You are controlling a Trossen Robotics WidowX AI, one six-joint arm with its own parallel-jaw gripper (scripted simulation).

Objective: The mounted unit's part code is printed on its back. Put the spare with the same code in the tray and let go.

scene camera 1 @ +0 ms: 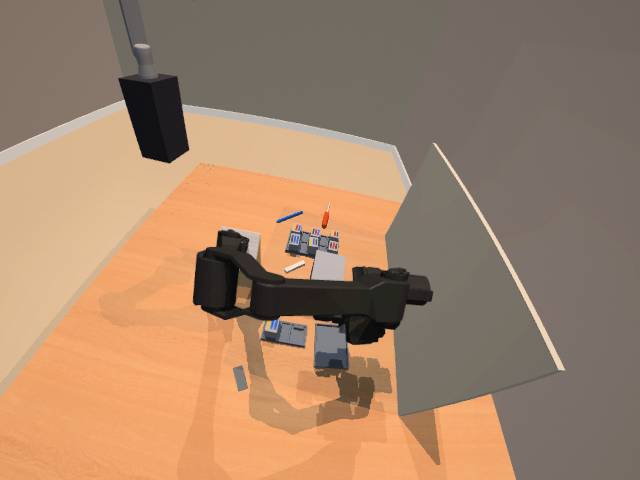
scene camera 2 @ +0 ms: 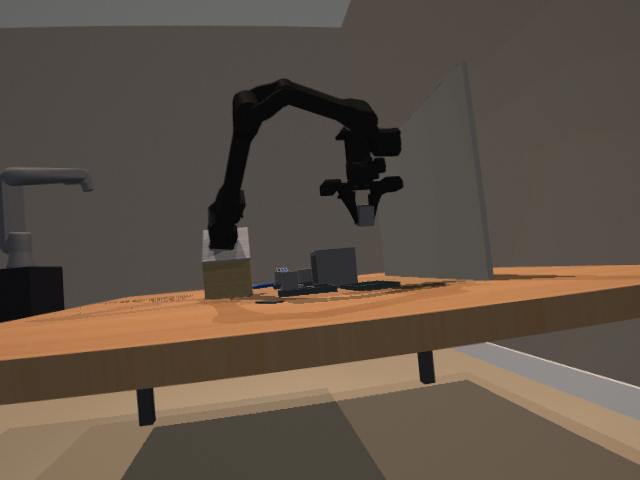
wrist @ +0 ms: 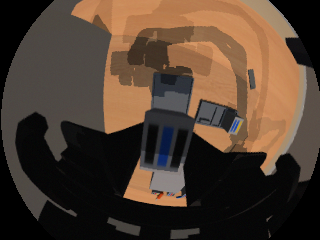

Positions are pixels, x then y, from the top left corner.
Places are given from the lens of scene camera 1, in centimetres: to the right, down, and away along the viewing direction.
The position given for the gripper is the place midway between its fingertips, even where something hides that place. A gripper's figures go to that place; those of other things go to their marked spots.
gripper (scene camera 1: 346,325): 6, 21, 54
grey tray (scene camera 1: 330,347): 3, 31, 64
grey mounted unit (scene camera 1: 327,266): 2, 8, 72
tall grey panel (scene camera 1: 480,334): 28, 17, 36
The marked spots on the grey tray and the tall grey panel are 40 cm apart.
